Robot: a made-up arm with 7 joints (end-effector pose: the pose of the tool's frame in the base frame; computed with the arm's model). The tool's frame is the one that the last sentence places.
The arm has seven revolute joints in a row. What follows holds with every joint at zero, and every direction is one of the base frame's. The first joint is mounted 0.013 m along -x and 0.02 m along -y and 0.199 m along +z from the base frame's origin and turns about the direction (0, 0.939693, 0.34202), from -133.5 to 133.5 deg. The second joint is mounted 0.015 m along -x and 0.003 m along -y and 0.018 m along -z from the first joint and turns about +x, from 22.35 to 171.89 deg. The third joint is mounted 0.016 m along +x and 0.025 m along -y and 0.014 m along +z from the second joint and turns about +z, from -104.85 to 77.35 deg. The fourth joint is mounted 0.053 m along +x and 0.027 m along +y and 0.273 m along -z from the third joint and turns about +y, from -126.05 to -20.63 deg. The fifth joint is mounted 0.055 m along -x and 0.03 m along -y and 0.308 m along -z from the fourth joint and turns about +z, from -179.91 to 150.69 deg. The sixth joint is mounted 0.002 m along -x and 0.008 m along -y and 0.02 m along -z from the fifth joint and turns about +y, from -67.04 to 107.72 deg. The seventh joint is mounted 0.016 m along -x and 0.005 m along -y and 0.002 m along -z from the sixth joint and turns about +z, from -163.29 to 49.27 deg. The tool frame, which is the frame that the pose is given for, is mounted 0.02 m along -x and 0.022 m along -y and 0.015 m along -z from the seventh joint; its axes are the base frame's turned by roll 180, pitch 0 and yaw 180 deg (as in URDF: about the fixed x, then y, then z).
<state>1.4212 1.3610 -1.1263 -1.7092 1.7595 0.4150 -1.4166</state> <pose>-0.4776 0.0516 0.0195 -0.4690 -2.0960 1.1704</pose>
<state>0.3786 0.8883 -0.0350 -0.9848 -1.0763 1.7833 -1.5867</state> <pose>0.0752 0.3438 -0.1932 -0.7279 -0.5146 -0.4235</pose>
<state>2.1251 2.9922 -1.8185 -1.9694 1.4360 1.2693 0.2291</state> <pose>0.0131 0.2880 0.4401 0.0281 0.5882 -0.7470</pose>
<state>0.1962 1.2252 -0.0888 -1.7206 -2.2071 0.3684 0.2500</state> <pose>0.3365 0.2560 0.0093 1.9560 -0.1975 2.2568</pose>
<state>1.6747 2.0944 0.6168 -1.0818 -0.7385 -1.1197 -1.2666</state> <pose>0.2023 0.5005 0.0535 2.9394 -0.7269 -0.3621</pose>
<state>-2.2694 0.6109 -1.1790 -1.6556 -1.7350 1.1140 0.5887</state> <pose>0.1999 -0.4162 0.4848 -0.1581 -0.9960 1.0196</pose>
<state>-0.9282 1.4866 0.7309 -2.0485 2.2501 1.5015 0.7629</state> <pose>0.0389 0.0657 0.5154 0.6247 1.8258 -0.8923</pose>
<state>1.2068 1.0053 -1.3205 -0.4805 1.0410 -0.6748 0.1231</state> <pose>-0.5891 0.2282 0.0409 -0.2064 -2.6345 -0.3152</pose>
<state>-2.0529 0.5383 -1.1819 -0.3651 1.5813 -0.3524 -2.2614</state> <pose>0.5442 -0.1550 0.4919 0.8231 0.1197 1.8565</pose>
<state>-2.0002 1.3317 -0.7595 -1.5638 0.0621 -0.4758 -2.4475</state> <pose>0.2608 -0.0835 0.6627 0.2606 1.5785 -2.5020</pose>
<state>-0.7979 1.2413 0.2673 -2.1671 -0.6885 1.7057 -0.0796</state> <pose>0.2824 0.0607 0.4191 -0.7018 0.9759 1.6303</pose>
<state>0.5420 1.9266 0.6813 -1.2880 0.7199 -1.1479 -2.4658</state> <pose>0.3329 0.3479 0.3677 0.9327 -1.3434 2.6382</pose>
